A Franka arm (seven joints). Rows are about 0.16 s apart.
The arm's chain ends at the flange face. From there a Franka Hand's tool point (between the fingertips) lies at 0.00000 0.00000 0.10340 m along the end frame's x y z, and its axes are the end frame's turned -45 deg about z.
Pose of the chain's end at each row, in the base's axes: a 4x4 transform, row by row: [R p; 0 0 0 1], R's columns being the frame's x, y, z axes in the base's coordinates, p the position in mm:
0.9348, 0.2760, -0.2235, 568.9; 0.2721, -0.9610, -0.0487, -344.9; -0.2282, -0.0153, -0.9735, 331.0; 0, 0, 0, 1
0.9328, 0.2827, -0.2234, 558.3; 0.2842, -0.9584, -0.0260, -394.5; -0.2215, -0.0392, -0.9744, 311.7; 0, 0, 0, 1
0.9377, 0.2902, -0.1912, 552.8; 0.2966, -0.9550, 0.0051, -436.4; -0.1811, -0.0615, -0.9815, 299.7; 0, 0, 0, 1
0.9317, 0.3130, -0.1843, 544.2; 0.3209, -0.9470, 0.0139, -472.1; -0.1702, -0.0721, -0.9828, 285.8; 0, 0, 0, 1
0.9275, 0.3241, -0.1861, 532.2; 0.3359, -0.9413, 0.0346, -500.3; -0.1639, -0.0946, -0.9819, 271.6; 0, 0, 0, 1
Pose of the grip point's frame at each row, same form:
0.4658, 0.8562, -0.2235, 545.8; 0.8719, -0.4871, -0.0487, -349.9; -0.1505, -0.1722, -0.9735, 230.3; 0, 0, 0, 1
0.4597, 0.8595, -0.2234, 535.2; 0.8787, -0.4767, -0.0260, -397.2; -0.1289, -0.1843, -0.9744, 210.9; 0, 0, 0, 1
0.4579, 0.8683, -0.1912, 533.0; 0.8850, -0.4656, 0.0051, -435.9; -0.0846, -0.1715, -0.9815, 198.2; 0, 0, 0, 1
0.4375, 0.8801, -0.1843, 525.1; 0.8965, -0.4427, 0.0139, -470.7; -0.0694, -0.1713, -0.9828, 184.2; 0, 0, 0, 1
0.4267, 0.8850, -0.1861, 513.0; 0.9031, -0.4281, 0.0346, -496.7; -0.0490, -0.1828, -0.9819, 170.1; 0, 0, 0, 1

